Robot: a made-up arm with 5 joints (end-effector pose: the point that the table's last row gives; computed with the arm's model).
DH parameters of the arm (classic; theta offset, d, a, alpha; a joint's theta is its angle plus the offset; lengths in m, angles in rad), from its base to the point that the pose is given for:
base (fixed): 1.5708 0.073 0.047 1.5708
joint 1: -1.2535 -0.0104 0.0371 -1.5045
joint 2: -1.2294 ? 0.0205 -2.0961
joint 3: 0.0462 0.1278 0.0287 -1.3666
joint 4: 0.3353 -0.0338 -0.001 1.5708
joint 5: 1.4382 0 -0.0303 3.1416
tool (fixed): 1.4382 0.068 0 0
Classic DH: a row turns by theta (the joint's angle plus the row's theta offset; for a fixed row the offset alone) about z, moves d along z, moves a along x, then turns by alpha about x.
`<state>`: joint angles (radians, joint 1 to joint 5).
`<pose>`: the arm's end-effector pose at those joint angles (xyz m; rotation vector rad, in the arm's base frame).
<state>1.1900 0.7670 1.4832 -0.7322 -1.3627</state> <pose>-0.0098 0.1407 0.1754 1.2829 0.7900 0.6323</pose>
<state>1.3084 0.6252 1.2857 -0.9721 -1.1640</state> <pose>0.0094 0.1384 0.1742 1.5941 0.9151 0.6116</pose>
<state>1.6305 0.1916 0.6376 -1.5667 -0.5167</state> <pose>0.0687 0.1479 0.2159 1.8652 1.3426 1.1007</pose>
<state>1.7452 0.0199 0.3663 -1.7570 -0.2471</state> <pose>0.0871 0.1393 0.2499 1.6638 1.3839 1.3590</pose>
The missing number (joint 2, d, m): 0.1536
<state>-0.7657 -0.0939 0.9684 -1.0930 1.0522</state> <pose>0.0860 0.0523 -0.0487 -0.6068 0.0717 -2.1987</pose>
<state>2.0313 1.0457 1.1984 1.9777 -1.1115</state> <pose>-0.1588 0.0857 0.2338 0.2126 -1.2349 0.0959</pose>
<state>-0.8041 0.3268 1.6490 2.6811 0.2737</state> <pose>-0.0226 -0.0136 -0.1297 1.6892 2.0220 -1.3770</pose>
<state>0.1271 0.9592 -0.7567 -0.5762 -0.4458</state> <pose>-0.0592 0.2367 0.0886 0.8059 1.4478 1.4954</pose>
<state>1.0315 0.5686 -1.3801 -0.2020 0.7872</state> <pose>-0.0573 0.1504 0.2268 1.1411 0.5862 1.2007</pose>
